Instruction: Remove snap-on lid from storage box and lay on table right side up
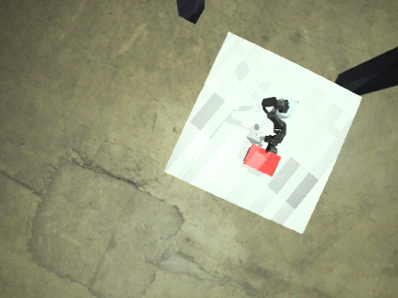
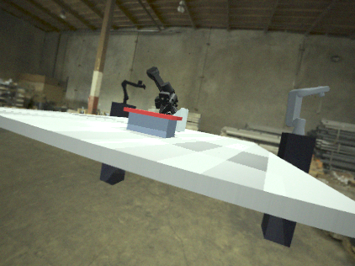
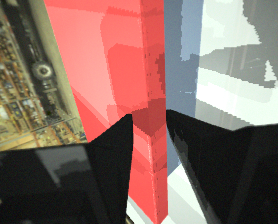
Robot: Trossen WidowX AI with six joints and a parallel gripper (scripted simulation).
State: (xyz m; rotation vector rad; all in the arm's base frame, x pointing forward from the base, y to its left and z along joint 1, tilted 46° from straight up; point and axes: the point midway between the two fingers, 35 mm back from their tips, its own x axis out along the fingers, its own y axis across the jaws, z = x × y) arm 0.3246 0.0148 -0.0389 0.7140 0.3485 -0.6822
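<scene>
Now: the red lid 70 mm ahead of my gripper tip and 10 mm to the left of it. The rest, counted from my gripper tip: storage box (80 mm ahead, 10 mm to the left, 50 mm below).
</scene>
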